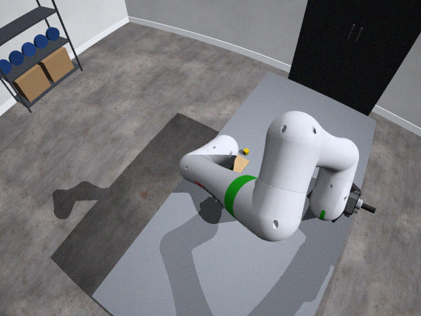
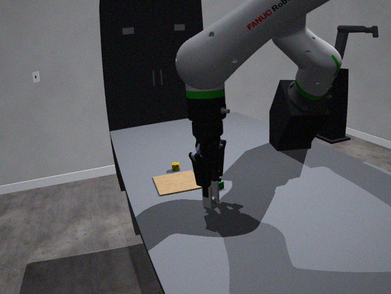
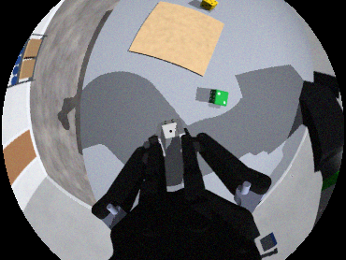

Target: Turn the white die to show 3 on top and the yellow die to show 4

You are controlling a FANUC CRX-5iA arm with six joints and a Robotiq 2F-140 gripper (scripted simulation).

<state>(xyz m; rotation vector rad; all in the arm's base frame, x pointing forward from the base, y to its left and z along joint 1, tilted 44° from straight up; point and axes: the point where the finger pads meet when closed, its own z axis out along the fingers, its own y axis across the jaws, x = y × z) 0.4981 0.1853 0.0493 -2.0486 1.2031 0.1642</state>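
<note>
Right now my hand is 6 cm past the green die, 9 cm to the left of it and 2 cm above it. The rest, counted from my hand: white die 2 cm below; then tan mat 5 cm ahead, 18 cm to the right, 3 cm below; then yellow die 3 cm ahead, 29 cm to the right, 2 cm below.
</note>
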